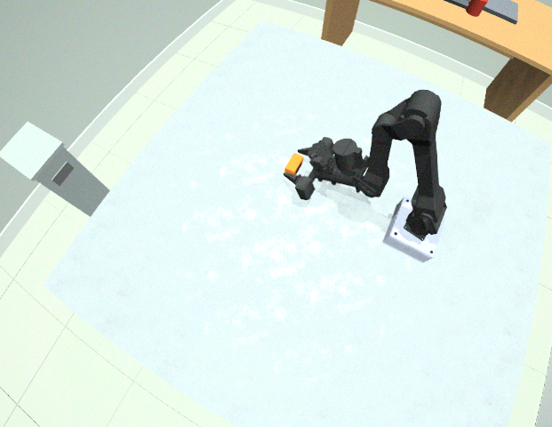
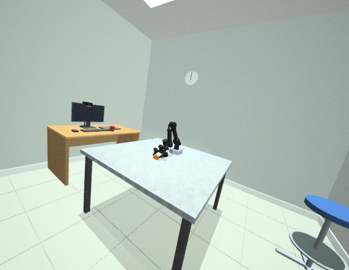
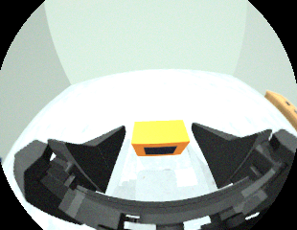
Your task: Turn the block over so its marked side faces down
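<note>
Now: gripper tip 20 mm past the orange block and 10 mm above it.
</note>
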